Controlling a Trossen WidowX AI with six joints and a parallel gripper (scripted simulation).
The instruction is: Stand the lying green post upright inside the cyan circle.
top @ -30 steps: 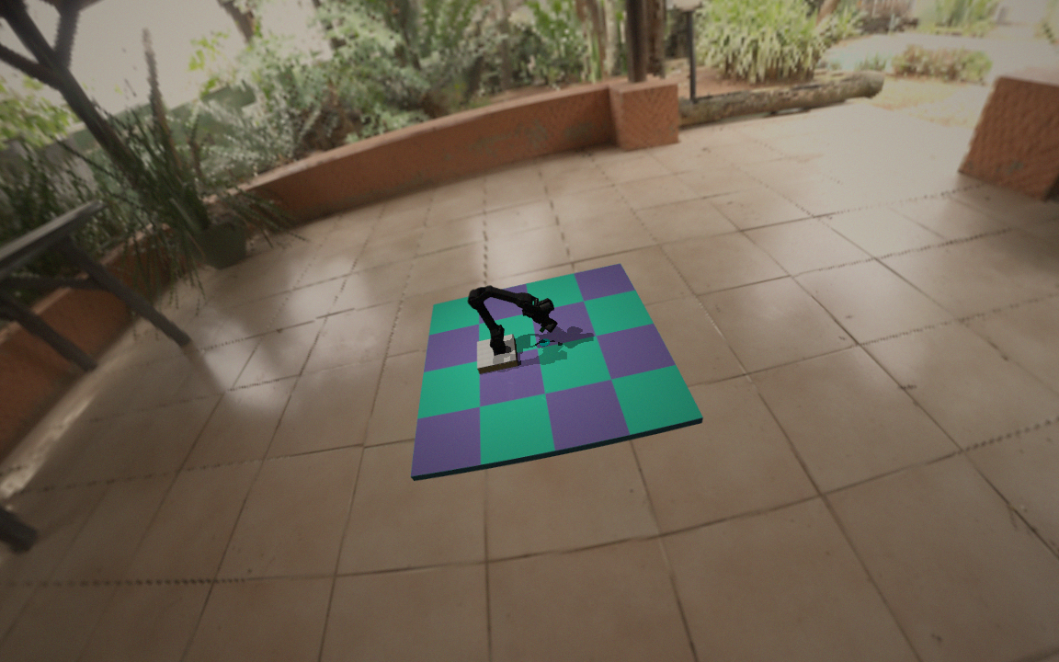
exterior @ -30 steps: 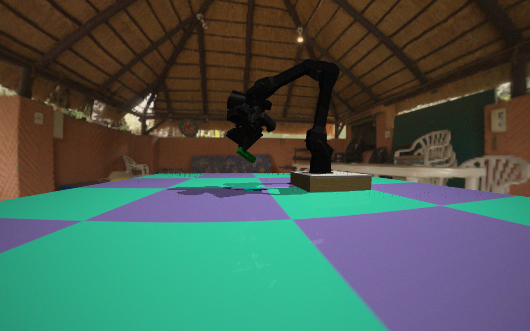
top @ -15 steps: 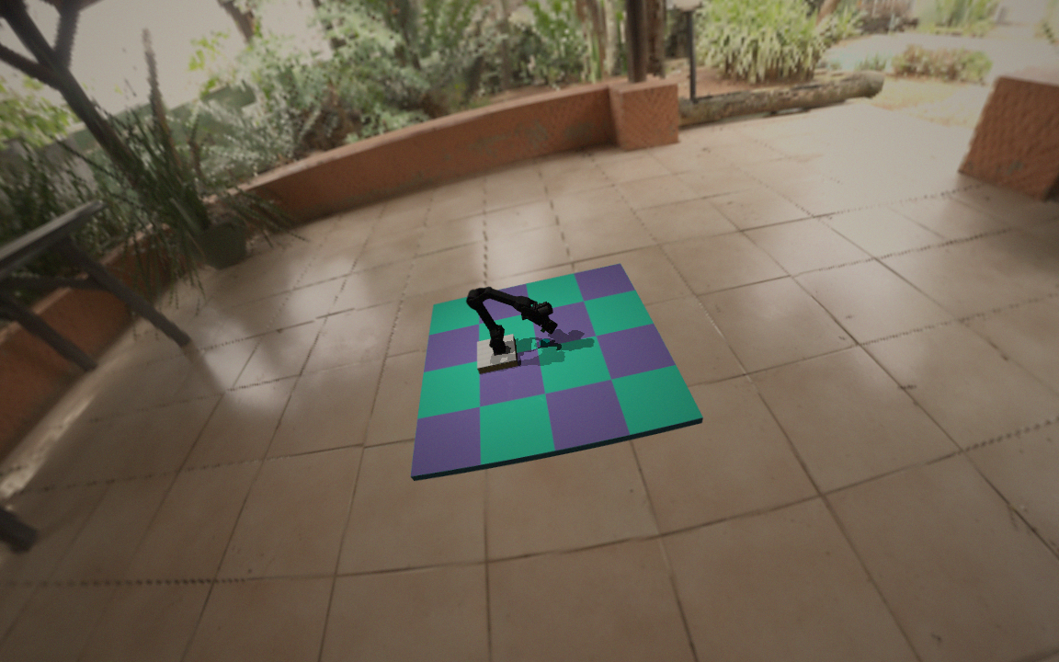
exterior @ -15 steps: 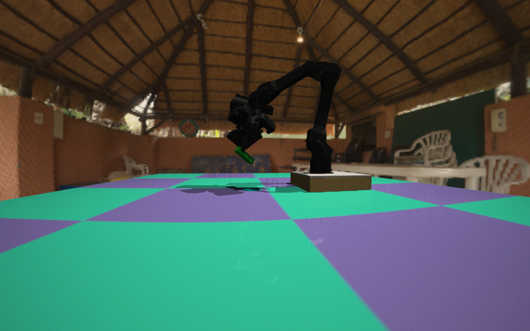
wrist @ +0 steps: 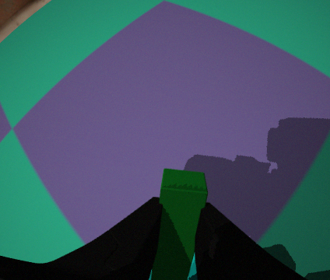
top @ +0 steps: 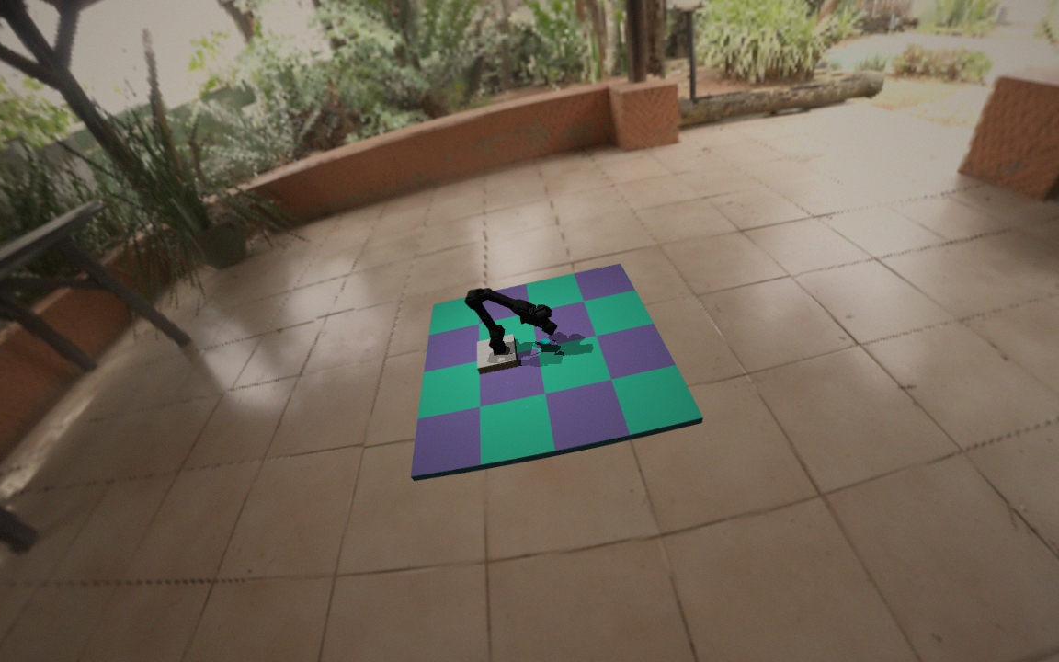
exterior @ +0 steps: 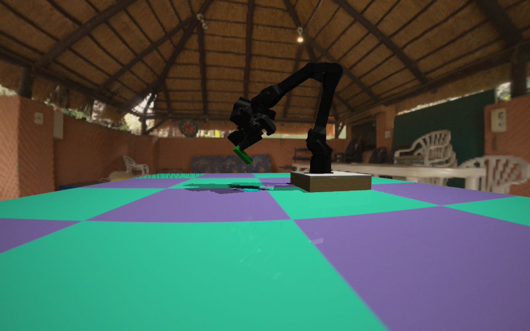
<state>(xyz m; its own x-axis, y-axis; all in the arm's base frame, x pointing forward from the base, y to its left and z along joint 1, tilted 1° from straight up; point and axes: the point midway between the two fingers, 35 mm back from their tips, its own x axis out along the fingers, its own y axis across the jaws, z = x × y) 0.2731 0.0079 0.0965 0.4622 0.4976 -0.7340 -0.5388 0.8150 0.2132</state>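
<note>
Right now the cyan circle is 40 mm behind my gripper tip, 10 mm to the right of it and 120 mm below it. From my gripper tip the other things lie so: green post (10 mm behind, 10 mm to the right, 10 mm below).
</note>
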